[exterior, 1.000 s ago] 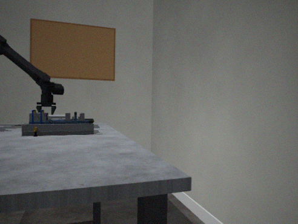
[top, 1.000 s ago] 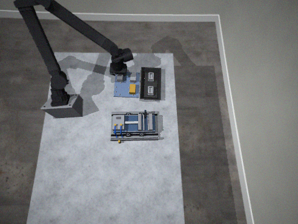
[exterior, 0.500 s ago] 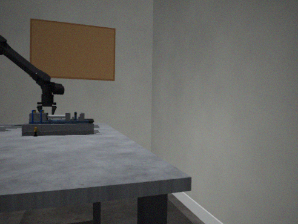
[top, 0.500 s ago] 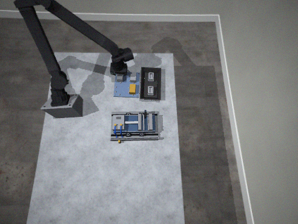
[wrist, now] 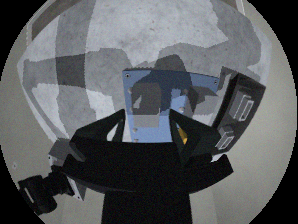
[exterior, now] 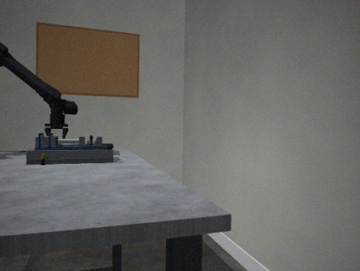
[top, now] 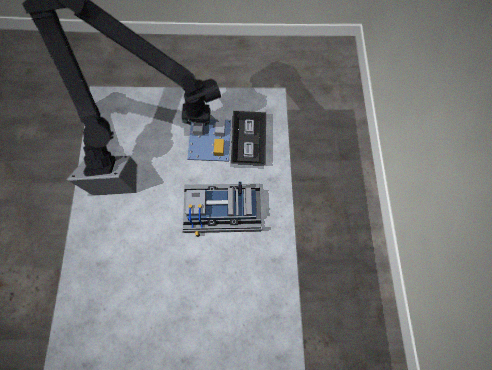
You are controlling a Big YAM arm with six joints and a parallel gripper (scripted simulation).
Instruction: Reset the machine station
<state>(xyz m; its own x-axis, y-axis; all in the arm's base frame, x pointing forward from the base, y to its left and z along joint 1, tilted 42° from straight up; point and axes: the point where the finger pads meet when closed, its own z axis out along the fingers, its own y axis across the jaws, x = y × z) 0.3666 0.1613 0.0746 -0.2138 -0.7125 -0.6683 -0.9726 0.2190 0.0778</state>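
Right now my hand is 3 cm above the gray block. Round my hand: yellow brass blank: 11 cm to the right, 7 cm ahead, 3 cm below; then vise: 36 cm to the right, 4 cm ahead, 2 cm below; then blue infeed plate: 6 cm to the right, 5 cm below, 4 cm ahead.
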